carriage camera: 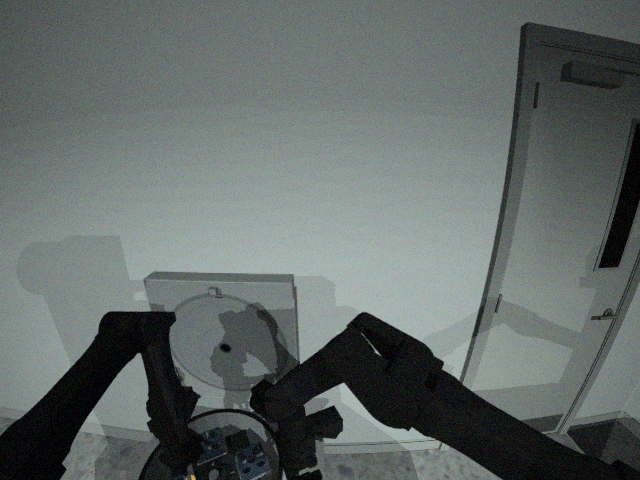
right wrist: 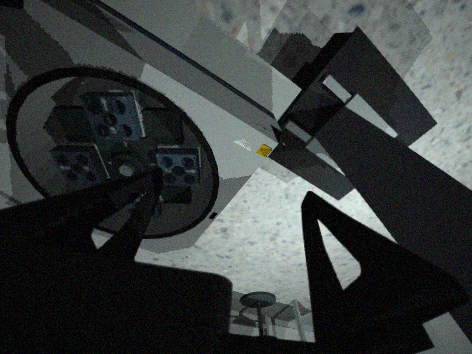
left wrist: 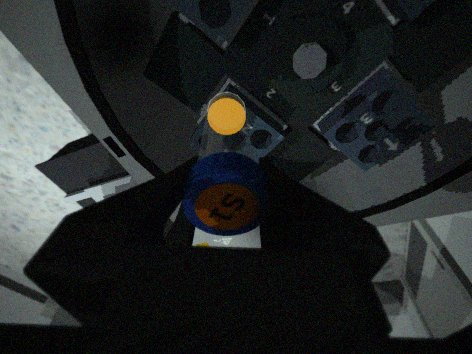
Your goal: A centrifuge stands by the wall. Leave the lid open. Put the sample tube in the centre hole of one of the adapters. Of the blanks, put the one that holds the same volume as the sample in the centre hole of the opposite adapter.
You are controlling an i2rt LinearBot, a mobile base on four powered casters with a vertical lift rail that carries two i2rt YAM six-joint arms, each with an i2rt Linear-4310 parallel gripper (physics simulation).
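Places are measured from the left arm's base along level axes (x ahead, y left, z up), in centimetres.
Pixels of known places: left gripper, fingertip midpoint: (carriage camera: pixel 189 469) (left wrist: pixel 230 165); right gripper, fingertip midpoint: (carriage camera: pixel 297 473) (right wrist: pixel 234 187).
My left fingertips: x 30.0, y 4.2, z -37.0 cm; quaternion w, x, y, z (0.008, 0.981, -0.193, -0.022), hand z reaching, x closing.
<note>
Behind a point stands the place of what it marks.
The sample tube (left wrist: pixel 226 116) {y 6.5, x 30.6, z -38.4 cm} (carriage camera: pixel 191 477) {y 3.9, x 29.2, z -39.3 cm}, with orange contents and a blue cap with an orange label, is in my left gripper (left wrist: pixel 230 165) {y 4.2, x 30.0, z -37.0 cm}, which is shut on it at the cap. In the left wrist view its lower end overlaps the blue adapter marked 2 (left wrist: pixel 261 138) {y -6.4, x 29.1, z -57.3 cm}; whether it touches is unclear. Adapter 3 (left wrist: pixel 372 120) {y -6.2, x 43.3, z -53.6 cm} is to the right. The centrifuge bowl rim (carriage camera: pixel 230 411) {y 4.5, x 59.3, z -49.9 cm} (right wrist: pixel 216 175) {y -10.2, x 18.6, z -49.8 cm} surrounds blue adapters (carriage camera: pixel 252 461) {y -7.4, x 45.3, z -58.0 cm} (right wrist: pixel 112 117) {y -6.4, x 44.8, z -57.2 cm}. The lid (carriage camera: pixel 196 330) {y 13.9, x 63.8, z -13.7 cm} stands open. My right gripper (right wrist: pixel 234 187) {y -27.6, x 25.3, z -23.6 cm} is open and empty; its finger hides part of the bowl. Blanks do not show.
A dark grey structure (right wrist: pixel 387 90) with openings stands beside the centrifuge's housing, near a yellow warning label (right wrist: pixel 264 150) {y -21.3, x 13.2, z -50.1 cm}. A round-topped stool (right wrist: pixel 257 299) {y 171.9, x -143.1, z -111.8 cm} is at the bottom of the right wrist view. A door (carriage camera: pixel 563 206) {y -132.0, x 84.5, z 31.1 cm} is at the right of the carriage view.
</note>
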